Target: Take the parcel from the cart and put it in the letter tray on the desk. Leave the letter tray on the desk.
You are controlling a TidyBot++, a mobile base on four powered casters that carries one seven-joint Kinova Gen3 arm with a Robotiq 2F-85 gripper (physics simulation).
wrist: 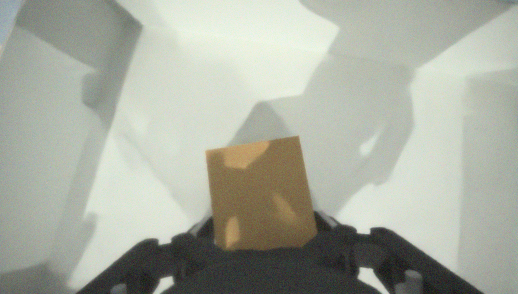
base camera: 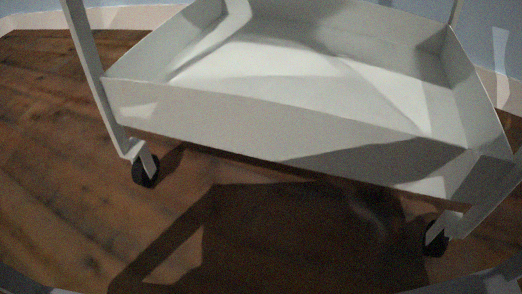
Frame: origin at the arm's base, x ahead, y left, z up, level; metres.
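Where they show: gripper, fingertip midpoint: (wrist: 263, 225).
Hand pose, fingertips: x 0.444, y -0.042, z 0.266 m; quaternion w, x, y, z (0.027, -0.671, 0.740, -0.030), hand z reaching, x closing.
Note:
After its pixels a point has its place.
The parcel (wrist: 260, 192) @[x 0.477, y -0.045, z 0.316 m] is an orange-brown box in the wrist view, at the lower middle, inside a white tray of the cart (base camera: 280, 120) @[x 0.290, y -0.008, z -0.214 m] (wrist: 165, 90) @[x 0.581, y 0.034, z 0.266 m]. My gripper (wrist: 263, 225) @[x 0.444, y -0.042, z 0.266 m] is open, with one finger at each side of the parcel's near part. The near end of the parcel is hidden by the dark gripper body. The fingertips are largely hidden behind the parcel's sides. The parcel does not show in the base camera view. The desk and the letter tray do not show in these views.
The cart's raised walls surround the parcel in the wrist view. In the base camera view, an upright post (base camera: 90, 65) @[x 0.353, y 0.186, z -0.176 m] stands at the left, and black caster wheels (base camera: 145, 171) @[x 0.357, y 0.169, z -0.359 m] rest on the wooden floor (base camera: 50, 150) @[x 0.442, y 0.437, z -0.397 m]. A blue wall (base camera: 482, 40) @[x 0.597, y -0.500, z -0.246 m] is behind.

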